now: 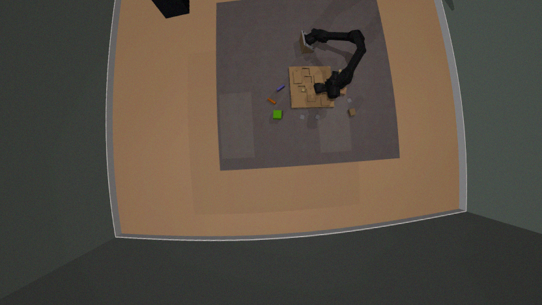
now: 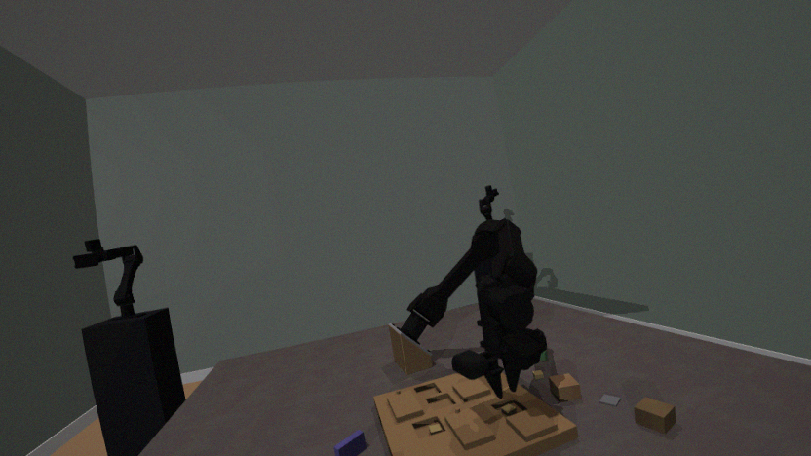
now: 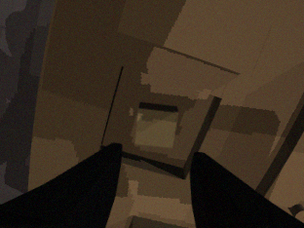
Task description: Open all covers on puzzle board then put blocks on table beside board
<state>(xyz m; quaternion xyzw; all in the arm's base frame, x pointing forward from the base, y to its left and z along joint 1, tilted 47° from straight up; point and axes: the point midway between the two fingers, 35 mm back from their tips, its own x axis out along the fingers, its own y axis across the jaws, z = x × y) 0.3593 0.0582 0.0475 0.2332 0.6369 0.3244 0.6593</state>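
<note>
My gripper tip is 29 cm to the left of the purple piece, 5 cm past it and 3 cm above it. Also, from my gripper tip: orange stick 36 cm to the right, 4 cm below, 3 cm ahead; green cube 34 cm to the right, 13 cm ahead, 2 cm below; tiny green piece 22 cm to the left, 15 cm behind, 4 cm below.
</note>
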